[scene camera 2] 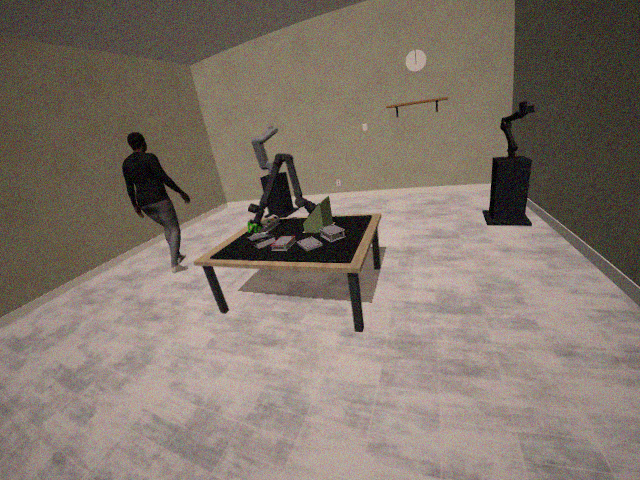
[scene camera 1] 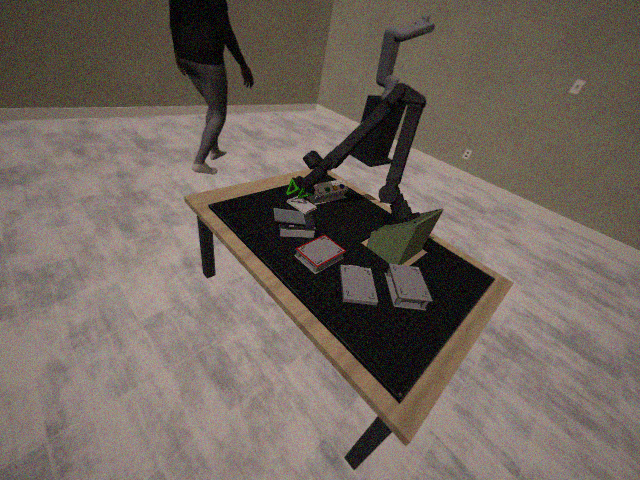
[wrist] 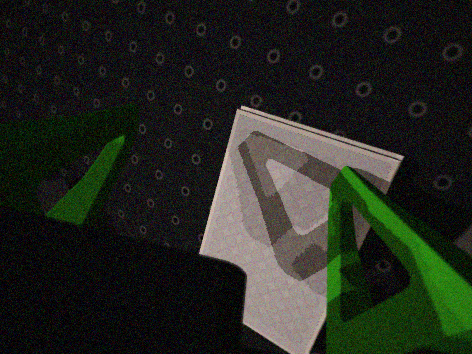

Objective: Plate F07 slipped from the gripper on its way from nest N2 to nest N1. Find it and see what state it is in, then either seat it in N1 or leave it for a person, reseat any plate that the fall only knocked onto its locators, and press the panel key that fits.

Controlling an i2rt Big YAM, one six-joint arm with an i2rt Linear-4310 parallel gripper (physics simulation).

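Where they show: gripper, between the fingertips: (scene camera 2: pixel 252 233) (scene camera 1: pixel 292 195) (wrist: pixel 241 147); arm's base, origin of its link: (scene camera 2: pixel 314 210) (scene camera 1: pixel 403 220).
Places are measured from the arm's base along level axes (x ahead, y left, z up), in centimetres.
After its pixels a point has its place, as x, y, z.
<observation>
My gripper (scene camera 1: pixel 298 190) @[25.2, -46.7, -9.1] (scene camera 2: pixel 253 227) @[25.2, -46.7, -9.1] (wrist: pixel 241 147) @[25.2, -46.7, -9.1] is open and empty, low above a pale rectangular plate (scene camera 1: pixel 305 208) @[23.2, -37.9, -11.5] (wrist: pixel 265 300) @[20.4, -38.9, -11.5]. In the wrist view its right finger overlaps the plate's right side, its shadow falls on the plate, and a dark part hides the lower left corner. A grey plate (scene camera 1: pixel 289 215) @[39.6, -28.4, -5.2] looks tilted over a pale block (scene camera 1: pixel 296 233) @[39.2, -22.5, -10.6]. A red-rimmed plate or nest (scene camera 1: pixel 321 250) @[37.6, -7.8, -8.9] (scene camera 2: pixel 283 242) @[40.1, -6.1, -8.9], a flat grey plate (scene camera 1: pixel 358 284) @[35.0, 11.4, -10.9] (scene camera 2: pixel 309 243) @[36.0, 11.8, -10.9] and a thicker stack (scene camera 1: pixel 409 284) @[21.1, 22.5, -7.3] (scene camera 2: pixel 332 232) @[26.0, 25.0, -6.8] stand farther along. The panel (scene camera 1: pixel 330 191) @[6.5, -41.1, -6.5] has coloured keys. Plate labels are unreadable.
A green wedge-shaped block (scene camera 1: pixel 400 240) @[11.9, 8.1, -0.9] (scene camera 2: pixel 318 217) @[11.8, 8.7, -1.3] stands near the arm's base on the black mat (scene camera 1: pixel 356 335) @[48.9, 25.3, -12.9]. The wood-edged table (scene camera 1: pixel 330 335) @[55.1, 20.6, -14.2] (scene camera 2: pixel 289 265) @[60.1, 9.8, -14.2] carries everything. A person (scene camera 1: pixel 206 87) (scene camera 2: pixel 149 180) is on the floor beyond the gripper's end of the table.
</observation>
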